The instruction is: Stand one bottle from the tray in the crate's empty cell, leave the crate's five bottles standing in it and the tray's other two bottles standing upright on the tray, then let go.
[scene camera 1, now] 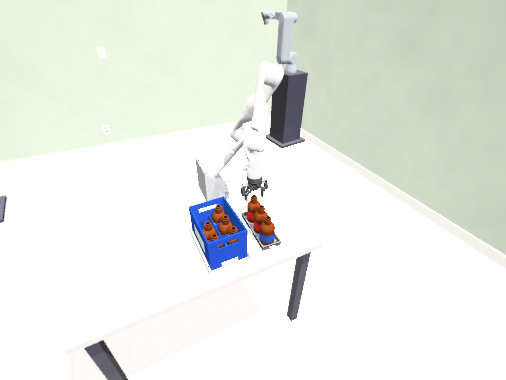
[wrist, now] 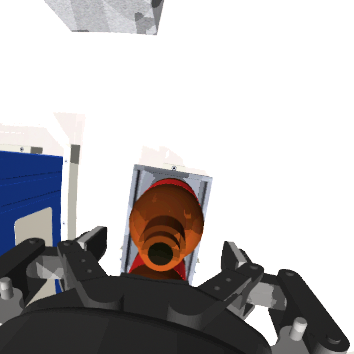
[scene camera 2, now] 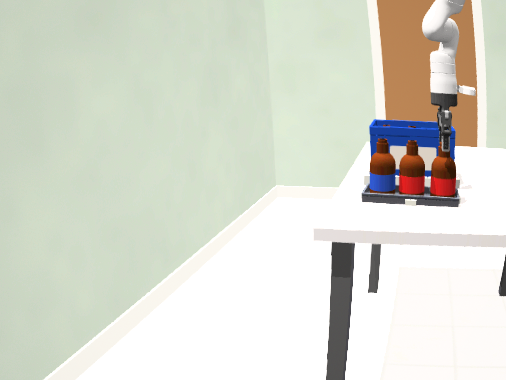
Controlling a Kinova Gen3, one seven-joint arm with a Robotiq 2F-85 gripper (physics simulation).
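Pixels of known places: gripper, fingertip midpoint: (scene camera 1: pixel 254 198) (wrist: pixel 163 246) (scene camera 2: pixel 444 148); arm's base at its link origin: (scene camera 1: pixel 209 172).
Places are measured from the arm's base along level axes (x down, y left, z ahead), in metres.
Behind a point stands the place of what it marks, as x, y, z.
My gripper (scene camera 1: pixel 254 196) @(0.014, 0.094, 0.339) (scene camera 2: pixel 445 149) @(0.014, 0.094, 0.339) (wrist: pixel 163 246) @(0.014, 0.094, 0.339) is open, its fingers on either side of the neck of the end red-label bottle (scene camera 1: pixel 253 205) @(0.041, 0.076, 0.357) (scene camera 2: pixel 443 171) @(0.068, 0.129, 0.346) (wrist: pixel 167 212) @(0.037, 0.096, 0.320), holding nothing. That bottle, a middle red-label bottle (scene camera 1: pixel 260 216) @(0.043, 0.059, 0.447) (scene camera 2: pixel 412 165) @(0.057, 0.112, 0.432) and a blue-label bottle (scene camera 1: pixel 267 229) @(0.048, 0.038, 0.536) (scene camera 2: pixel 382 165) @(0.063, 0.093, 0.514) stand upright in a row on the grey tray (scene camera 1: pixel 275 244) @(0.147, 0.073, 0.564) (scene camera 2: pixel 385 199) @(0.148, 0.112, 0.505) (wrist: pixel 206 192) @(0.134, 0.140, 0.319). The blue crate (scene camera 1: pixel 236 250) @(0.088, -0.135, 0.538) (scene camera 2: pixel 410 132) @(-0.003, -0.066, 0.418) (wrist: pixel 30 185) @(0.067, -0.055, 0.303) stands beside the tray. Several brown bottles stand in it, one of them a far bottle (scene camera 1: pixel 218 215) @(0.038, -0.117, 0.333); its far left cell looks empty in scene camera 1.
A grey angular block (scene camera 1: pixel 212 186) @(0.045, -0.026, 0.081) (wrist: pixel 110 15) @(0.116, 0.016, 0.088) stands at the arm's base behind the crate. The white table's (scene camera 2: pixel 410 236) @(0.169, 0.318, 0.453) near edge lies beyond the tray's blue-label end. Another arm (scene camera 1: pixel 286 40) stands on a dark pedestal (scene camera 1: pixel 287 107) at the back.
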